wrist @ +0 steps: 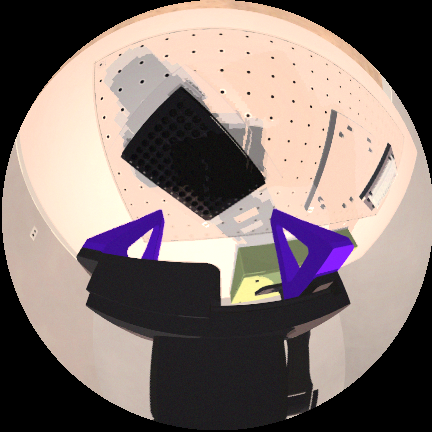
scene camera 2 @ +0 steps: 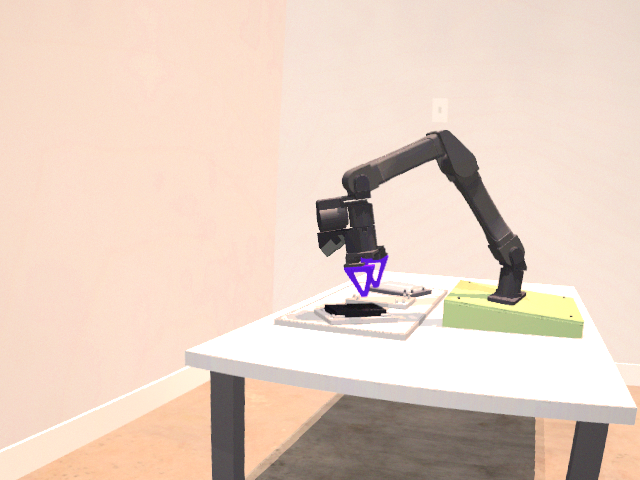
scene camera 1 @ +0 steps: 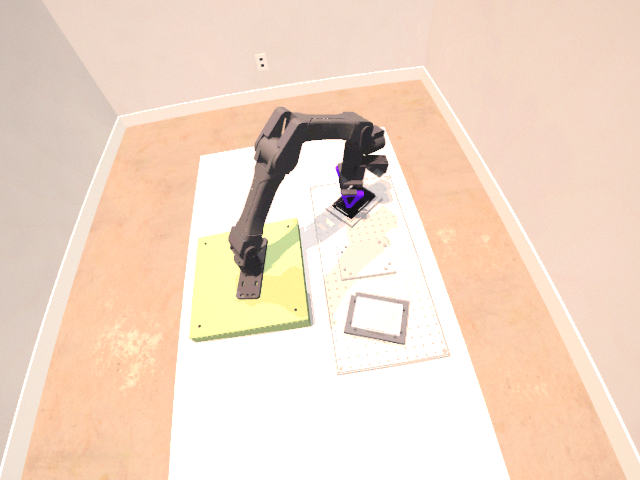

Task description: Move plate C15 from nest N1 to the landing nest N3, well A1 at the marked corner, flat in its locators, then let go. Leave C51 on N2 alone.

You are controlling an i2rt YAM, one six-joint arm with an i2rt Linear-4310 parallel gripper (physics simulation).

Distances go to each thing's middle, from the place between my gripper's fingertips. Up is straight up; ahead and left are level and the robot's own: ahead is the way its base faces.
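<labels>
There is the black perforated plate (scene camera 2: 359, 309), 40 mm below my hand, and it is also 30 mm ahead of my hand and 20 mm to the left of it.
</labels>
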